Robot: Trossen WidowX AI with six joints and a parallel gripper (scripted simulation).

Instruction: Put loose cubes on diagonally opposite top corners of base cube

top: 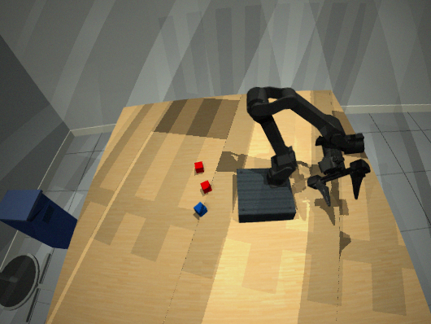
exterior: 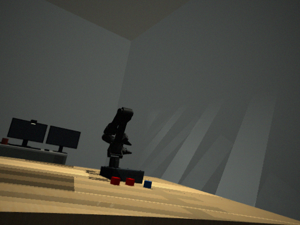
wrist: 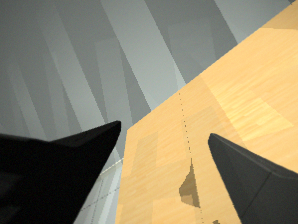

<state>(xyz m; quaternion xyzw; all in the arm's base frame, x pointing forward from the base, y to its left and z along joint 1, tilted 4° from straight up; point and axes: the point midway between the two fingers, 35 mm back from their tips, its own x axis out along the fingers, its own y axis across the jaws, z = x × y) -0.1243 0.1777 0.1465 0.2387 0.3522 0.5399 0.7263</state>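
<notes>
Right now the blue cube is 43 cm ahead of my gripper tip, 16 cm to the right of it and 18 cm below it.
</notes>
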